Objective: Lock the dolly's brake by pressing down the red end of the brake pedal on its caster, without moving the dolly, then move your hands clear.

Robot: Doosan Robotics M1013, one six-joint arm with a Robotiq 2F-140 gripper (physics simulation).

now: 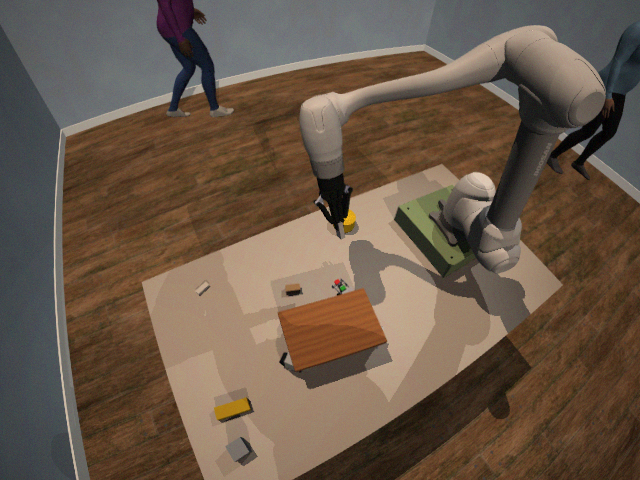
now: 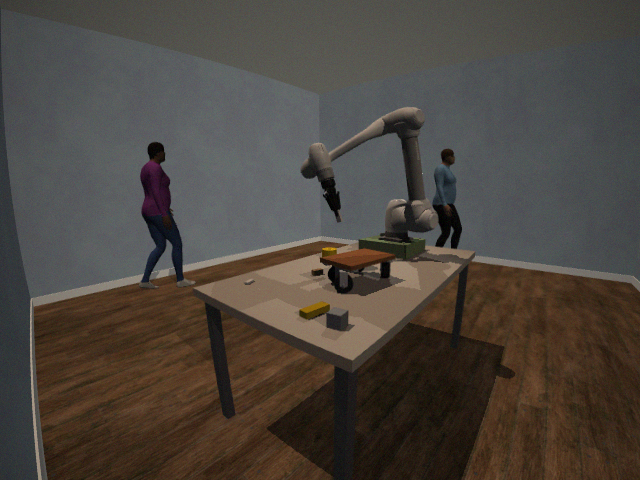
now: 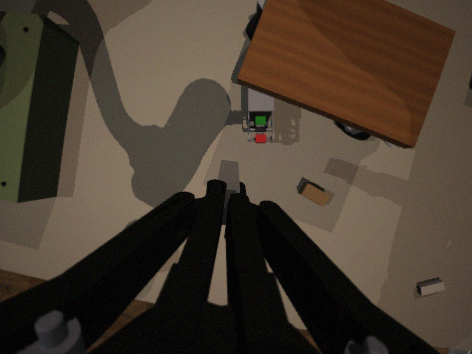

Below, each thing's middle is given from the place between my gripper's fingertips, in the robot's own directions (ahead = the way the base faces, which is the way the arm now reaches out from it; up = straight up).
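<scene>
Dolly (image 1: 323, 331): my hand 220 mm to the right of it, 190 mm above, 130 mm short of it.
</scene>
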